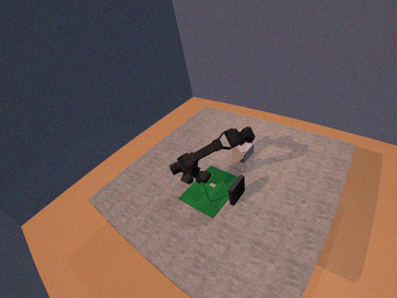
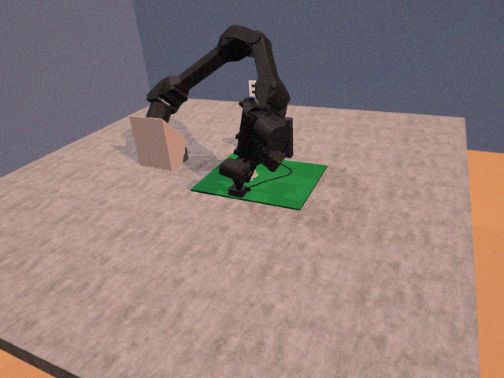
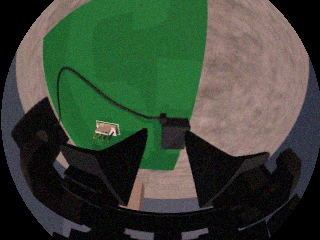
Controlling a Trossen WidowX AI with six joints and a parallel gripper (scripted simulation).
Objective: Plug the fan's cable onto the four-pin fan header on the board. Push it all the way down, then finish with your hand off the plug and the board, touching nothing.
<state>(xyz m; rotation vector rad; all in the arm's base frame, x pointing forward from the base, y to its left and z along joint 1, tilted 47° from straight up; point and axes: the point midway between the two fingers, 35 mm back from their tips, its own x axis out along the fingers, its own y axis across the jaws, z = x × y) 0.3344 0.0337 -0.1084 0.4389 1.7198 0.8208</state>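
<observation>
Right now the black plug is 10 mm to the right of my gripper tip, 10 mm below it and 10 mm behind it. The rest, counted from my gripper tip: black fan 240 mm to the left, 40 mm behind, 40 mm above; then green board 90 mm to the left, 40 mm below.
</observation>
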